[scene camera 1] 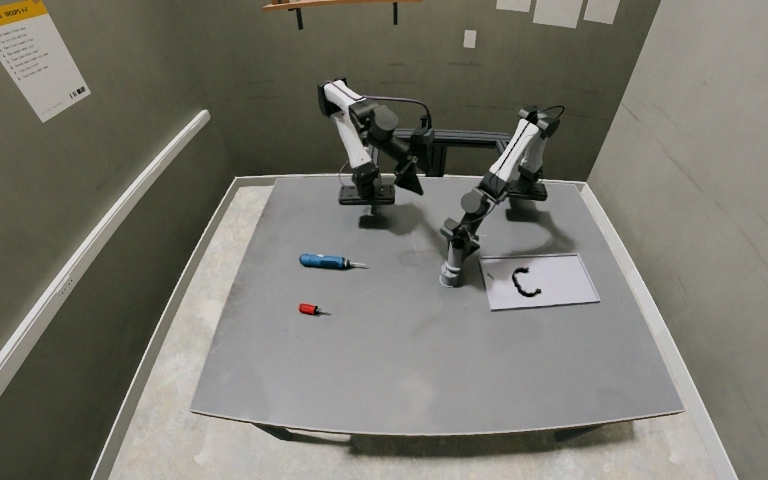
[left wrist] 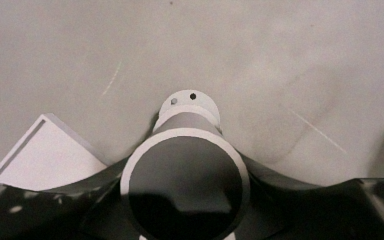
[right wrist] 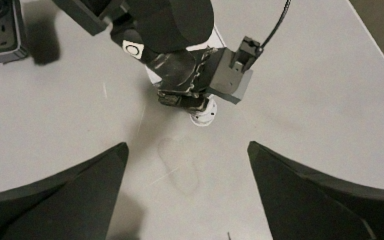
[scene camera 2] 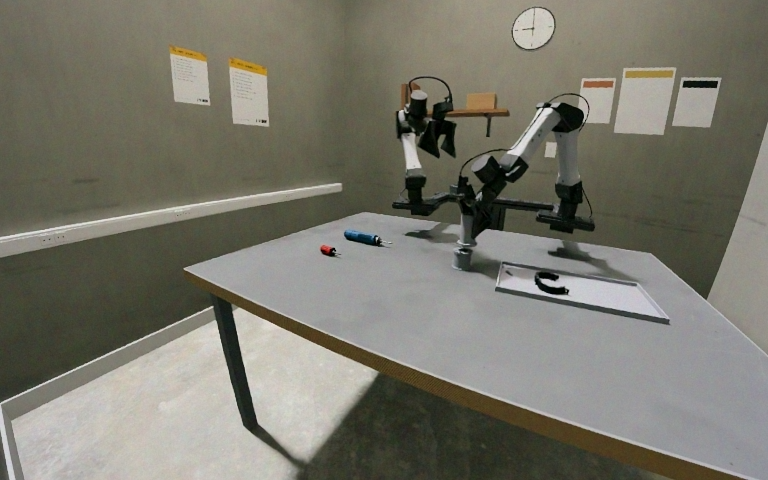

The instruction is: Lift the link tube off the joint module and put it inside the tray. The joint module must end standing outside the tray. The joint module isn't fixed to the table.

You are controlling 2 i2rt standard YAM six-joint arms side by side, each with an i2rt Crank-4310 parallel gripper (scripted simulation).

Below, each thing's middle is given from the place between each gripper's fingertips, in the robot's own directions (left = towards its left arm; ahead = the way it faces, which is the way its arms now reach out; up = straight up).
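The link tube (left wrist: pixel 186 173) is 10 mm ahead of my left hand and 20 mm above it. Counting from my left hand again, I find the white tray (scene camera 1: pixel 563 279) 320 mm to the left, 50 mm ahead and 110 mm below. As for the grey joint module (left wrist: pixel 193 97), my left hand is 80 mm above it, 10 mm short of it and 10 mm to the left of it.
The grey joint module is 8 cm ahead of my right hand (scene camera 1: pixel 427 185), 9 cm to the left of it and 33 cm below it. The white tray is 42 cm to the left of my right hand, 11 cm ahead of it and 35 cm below it, while the link tube is 7 cm ahead of that same right hand, 10 cm to the left of it and 23 cm below it.
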